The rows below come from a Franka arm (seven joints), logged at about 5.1 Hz.
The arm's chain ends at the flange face. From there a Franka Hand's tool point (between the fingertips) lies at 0.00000 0.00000 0.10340 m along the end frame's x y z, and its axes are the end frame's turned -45 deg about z.
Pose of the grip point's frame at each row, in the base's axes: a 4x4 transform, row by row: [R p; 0 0 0 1], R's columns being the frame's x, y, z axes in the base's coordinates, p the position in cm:
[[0.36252, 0.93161, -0.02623, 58.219], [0.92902, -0.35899, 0.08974, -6.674], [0.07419, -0.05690, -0.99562, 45.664], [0, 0, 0, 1]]
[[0.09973, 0.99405, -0.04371, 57.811], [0.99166, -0.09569, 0.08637, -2.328], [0.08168, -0.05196, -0.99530, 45.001], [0, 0, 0, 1]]
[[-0.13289, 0.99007, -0.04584, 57.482], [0.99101, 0.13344, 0.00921, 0.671], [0.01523, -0.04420, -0.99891, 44.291], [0, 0, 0, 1]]
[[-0.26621, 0.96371, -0.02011, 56.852], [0.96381, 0.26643, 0.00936, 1.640], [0.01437, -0.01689, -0.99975, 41.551], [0, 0, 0, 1]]
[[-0.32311, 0.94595, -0.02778, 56.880], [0.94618, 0.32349, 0.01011, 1.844], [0.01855, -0.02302, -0.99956, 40.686], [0, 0, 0, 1]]
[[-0.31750, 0.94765, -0.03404, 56.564], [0.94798, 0.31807, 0.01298, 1.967], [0.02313, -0.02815, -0.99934, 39.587], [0, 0, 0, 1]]
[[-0.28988, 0.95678, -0.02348, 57.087], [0.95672, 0.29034, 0.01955, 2.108], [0.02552, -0.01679, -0.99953, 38.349], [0, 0, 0, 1]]
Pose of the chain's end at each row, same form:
[[0.91509, 0.40241, -0.02623, 58.490], [0.40307, -0.91076, 0.08974, -7.602], [0.01223, -0.09269, -0.99562, 55.959], [0, 0, 0, 1]]
[[0.77342, 0.63238, -0.04371, 58.263], [0.63355, -0.76887, 0.08637, -3.221], [0.02102, -0.09450, -0.99530, 55.292], [0, 0, 0, 1]]
[[0.60612, 0.79405, -0.04584, 57.956], [0.79511, -0.60639, 0.00921, 0.576], [-0.02048, -0.04202, -0.99891, 54.620], [0, 0, 0, 1]]
[[0.49321, 0.86968, -0.02011, 57.060], [0.86991, -0.49312, 0.00936, 1.543], [-0.00178, -0.02210, -0.99975, 51.888], [0, 0, 0, 1]]
[[0.44041, 0.89736, -0.02778, 57.167], [0.89779, -0.44031, 0.01011, 1.739], [-0.00316, -0.02939, -0.99956, 51.021], [0, 0, 0, 1]]
[[0.44558, 0.89460, -0.03404, 56.916], [0.89523, -0.44541, 0.01298, 1.833], [-0.00355, -0.03626, -0.99934, 49.920], [0, 0, 0, 1]]
[[0.47157, 0.88152, -0.02348, 57.330], [0.88180, -0.47120, 0.01955, 1.906], [0.00617, -0.02992, -0.99953, 48.684], [0, 0, 0, 1]]

